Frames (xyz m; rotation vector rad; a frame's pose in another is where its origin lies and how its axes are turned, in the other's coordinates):
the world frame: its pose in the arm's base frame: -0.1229 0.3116 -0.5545 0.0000 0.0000 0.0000
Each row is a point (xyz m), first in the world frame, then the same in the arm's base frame.
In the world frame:
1: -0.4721 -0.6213 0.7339
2: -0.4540 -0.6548 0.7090
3: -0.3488 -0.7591 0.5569
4: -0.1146 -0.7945 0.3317
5: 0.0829 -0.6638 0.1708
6: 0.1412 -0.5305 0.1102
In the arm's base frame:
1: -0.5950 -0.3097 0.1794
2: -0.5769 -0.3432 0.1545
3: -0.4717 -0.4475 0.0024
4: -0.2375 -0.4829 -0.2228
5: -0.0400 -0.3522 -0.3837
6: 0.0183 -0.2189 -0.4443

